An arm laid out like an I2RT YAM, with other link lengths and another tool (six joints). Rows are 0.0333 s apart.
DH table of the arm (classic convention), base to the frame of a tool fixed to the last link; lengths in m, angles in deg. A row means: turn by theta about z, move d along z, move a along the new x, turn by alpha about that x. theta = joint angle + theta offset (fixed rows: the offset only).
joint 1: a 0.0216, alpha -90, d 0.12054, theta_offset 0
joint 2: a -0.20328, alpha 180, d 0, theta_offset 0
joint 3: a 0.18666, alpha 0, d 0, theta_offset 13.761
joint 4: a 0.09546, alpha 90, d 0.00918, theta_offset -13.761
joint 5: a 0, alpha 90, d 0.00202, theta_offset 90
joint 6: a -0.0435, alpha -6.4, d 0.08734, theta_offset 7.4
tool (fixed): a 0, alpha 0, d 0.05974, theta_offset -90
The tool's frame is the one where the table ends.
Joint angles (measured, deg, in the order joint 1, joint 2, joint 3, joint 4, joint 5, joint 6), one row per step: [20.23, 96.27, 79.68, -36.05, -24.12, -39.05]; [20.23, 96.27, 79.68, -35.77, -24.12, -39.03]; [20.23, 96.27, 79.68, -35.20, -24.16, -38.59]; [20.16, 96.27, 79.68, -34.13, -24.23, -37.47]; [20.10, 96.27, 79.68, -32.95, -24.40, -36.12]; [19.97, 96.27, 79.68, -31.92, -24.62, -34.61]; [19.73, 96.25, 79.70, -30.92, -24.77, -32.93]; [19.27, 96.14, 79.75, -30.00, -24.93, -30.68]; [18.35, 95.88, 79.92, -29.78, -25.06, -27.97]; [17.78, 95.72, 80.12, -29.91, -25.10, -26.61]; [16.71, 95.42, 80.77, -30.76, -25.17, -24.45]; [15.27, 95.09, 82.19, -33.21, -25.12, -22.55]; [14.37, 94.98, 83.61, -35.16, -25.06, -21.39]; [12.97, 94.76, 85.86, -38.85, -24.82, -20.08]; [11.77, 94.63, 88.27, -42.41, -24.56, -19.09]
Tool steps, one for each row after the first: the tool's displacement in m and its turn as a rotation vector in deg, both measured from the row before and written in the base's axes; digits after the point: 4 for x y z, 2 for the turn. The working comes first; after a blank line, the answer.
Tool pose at each row, in the base's axes (x y z in m, rotation vector in deg; the steps are taken from these numbers as rounded here): [0.2879, 0.1928, 0.1235, -135.95, -78.47, -47.35]; [0.2888, 0.1932, 0.1240, -135.86, -78.48, -47.73]; [0.2906, 0.1941, 0.1254, -135.79, -77.98, -48.35]; [0.2941, 0.1957, 0.1281, -135.82, -76.59, -49.42]; [0.2978, 0.1976, 0.1314, -135.74, -74.93, -50.52]; [0.3012, 0.1992, 0.1347, -135.74, -72.99, -51.34]; [0.3051, 0.2001, 0.1381, -135.91, -70.72, -52.13]; [0.3096, 0.1999, 0.1426, -136.33, -67.51, -52.80]; [0.3142, 0.1966, 0.1473, -137.35, -63.17, -52.82]; [0.3165, 0.1942, 0.1499, -137.96, -60.85, -52.75]; [0.3199, 0.1891, 0.1546, -139.07, -56.95, -52.32]; [0.3222, 0.1808, 0.1599, -140.76, -52.78, -51.11]; [0.3238, 0.1756, 0.1645, -141.76, -50.18, -50.40]; [0.3241, 0.1666, 0.1703, -143.56, -46.58, -48.80]; [0.3241, 0.1588, 0.1765, -145.04, -43.60, -47.52]

[0.0009, 0.0004, 0.0005, 0.10, -0.25, -0.01]; [0.0018, 0.0009, 0.0014, 0.40, -0.27, -0.29]; [0.0035, 0.0016, 0.0027, 0.86, -0.33, -0.82]; [0.0037, 0.0019, 0.0033, 1.08, -0.27, -0.90]; [0.0034, 0.0016, 0.0033, 1.14, -0.01, -1.02]; [0.0039, 0.0009, 0.0034, 1.18, 0.07, -1.28]; [0.0045, -0.0002, 0.0045, 1.47, 0.37, -1.84]; [0.0046, -0.0033, 0.0047, 1.54, 1.05, -2.60]; [0.0023, -0.0024, 0.0026, 0.74, 0.60, -1.43]; [0.0034, -0.0051, 0.0047, 1.11, 1.21, -2.41]; [0.0023, -0.0083, 0.0053, 0.70, 1.77, -2.71]; [0.0016, -0.0052, 0.0046, 0.43, 1.06, -1.70]; [0.0003, -0.0090, 0.0058, 0.19, 1.87, -2.44]; [0.0000, -0.0078, 0.0062, 0.10, 1.49, -2.04]
